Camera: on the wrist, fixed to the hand. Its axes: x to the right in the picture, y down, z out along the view.
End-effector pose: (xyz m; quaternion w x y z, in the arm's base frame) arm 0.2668 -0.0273 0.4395 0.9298 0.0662 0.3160 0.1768
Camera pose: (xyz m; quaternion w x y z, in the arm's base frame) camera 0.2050 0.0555 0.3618 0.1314 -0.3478 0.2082 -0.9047
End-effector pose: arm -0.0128 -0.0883 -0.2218 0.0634 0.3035 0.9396 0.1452
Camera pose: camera -0.0147 -0.0357 -0.1037 0.0022 -0.9497 0.3129 -0.0064
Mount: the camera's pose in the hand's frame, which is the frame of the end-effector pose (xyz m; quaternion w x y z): 0.0289 0.0764 -0.1002 0.0050 -0.0094 0.1537 -0.9881
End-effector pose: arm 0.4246 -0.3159 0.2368 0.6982 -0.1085 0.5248 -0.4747
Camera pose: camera 0.3827 -0.2634 0.1263 0.5472 0.4527 -0.0072 0.7040
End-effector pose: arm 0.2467 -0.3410 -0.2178 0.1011 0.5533 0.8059 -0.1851
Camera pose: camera 0.3113 -0.2508 -0.1514 0.3010 0.7660 -0.5680 0.0082
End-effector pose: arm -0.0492 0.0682 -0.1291 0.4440 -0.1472 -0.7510 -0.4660
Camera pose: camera 0.0361 0.0193 -0.0452 0.3442 -0.8088 0.0766 0.4707
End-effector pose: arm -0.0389 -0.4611 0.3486 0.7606 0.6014 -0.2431 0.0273
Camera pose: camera -0.0052 -0.3543 0.4132 0.0738 0.2319 0.7096 -0.6612
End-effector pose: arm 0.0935 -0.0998 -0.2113 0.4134 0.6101 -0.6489 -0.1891
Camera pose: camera 0.1243 -0.0872 -0.0864 0.0793 -0.6694 -0.6649 0.3217
